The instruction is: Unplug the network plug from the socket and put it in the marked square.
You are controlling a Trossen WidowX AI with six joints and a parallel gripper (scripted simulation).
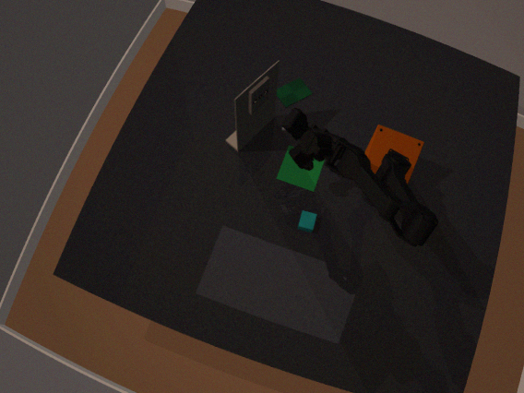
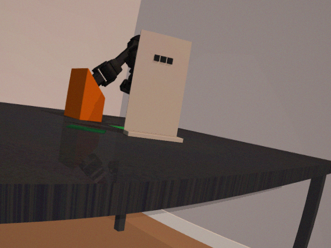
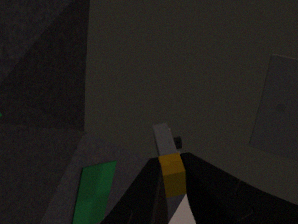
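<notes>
The beige upright panel lies 11 cm ahead of my gripper tip, 2 cm to the right of it and 1 cm below it. Also, from my gripper tip: teal cube 15 cm behind, 18 cm to the left, 14 cm below; network plug right at my gripper tip; dark green square 7 cm ahead, 21 cm to the right, 16 cm below.
</notes>
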